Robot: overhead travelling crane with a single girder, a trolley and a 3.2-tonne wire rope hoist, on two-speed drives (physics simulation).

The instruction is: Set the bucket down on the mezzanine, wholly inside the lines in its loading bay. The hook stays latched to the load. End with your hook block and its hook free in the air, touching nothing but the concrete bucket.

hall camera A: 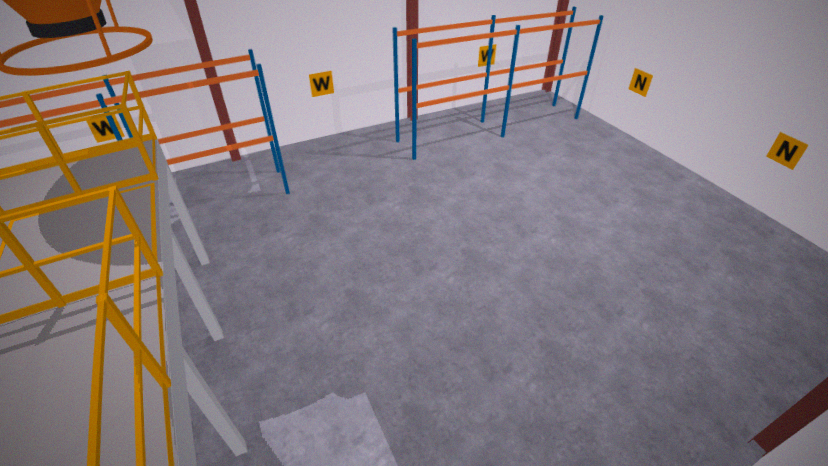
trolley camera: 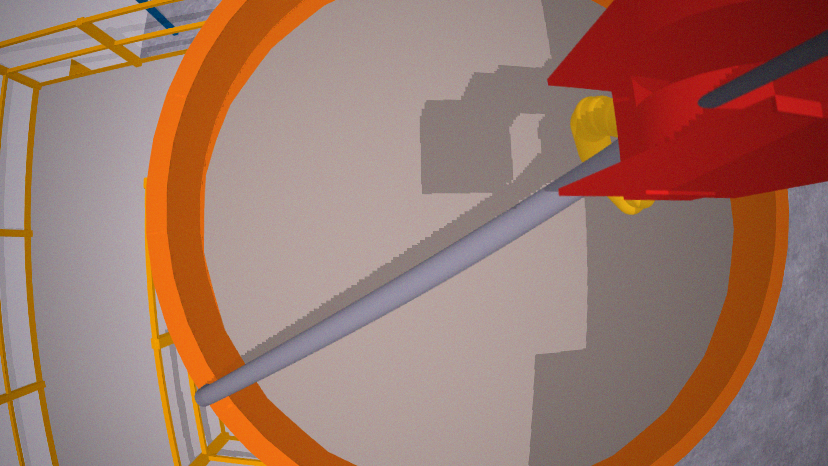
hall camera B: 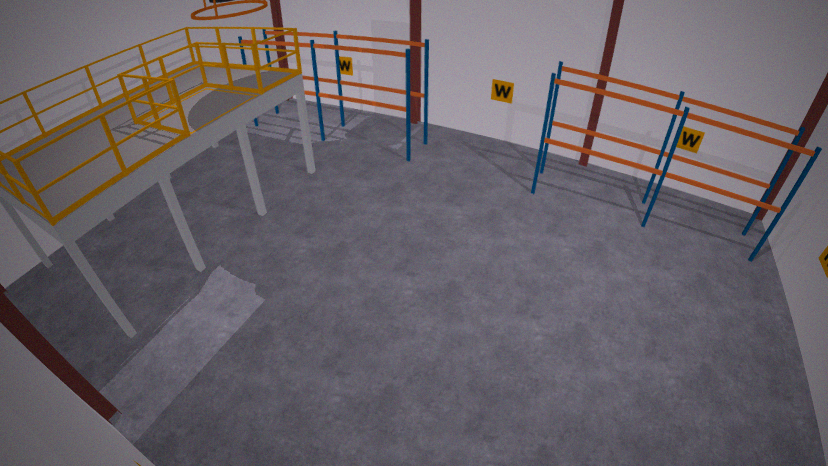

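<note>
The orange concrete bucket (hall camera A: pixel 57 8) (trolley camera: pixel 185 231) hangs upright in the air at the top left of hall camera A; its base ring shows above the mezzanine railings. In hall camera B part of the bucket's ring (hall camera B: pixel 202 17) shows at the top edge. My yellow hook (trolley camera: pixel 592 124) is latched on the bucket's grey bail, under the red hook block (trolley camera: pixel 695 150). The mezzanine (hall camera A: pixel 52 411) (hall camera B: pixel 115 188) (trolley camera: pixel 86 231) has a grey deck. A round shadow lies on its far part, around the thin yellow bay line (hall camera B: pixel 224 111). The bucket hides much of the deck in the trolley camera.
Yellow railings (hall camera A: pixel 107 248) (hall camera B: pixel 112 144) (trolley camera: pixel 28 231) edge the mezzanine, with an inner railed frame (hall camera B: pixel 179 107) beside the bay. Blue and orange racks (hall camera A: pixel 413 104) (hall camera B: pixel 408 104) stand along the W wall, one behind the mezzanine's far end.
</note>
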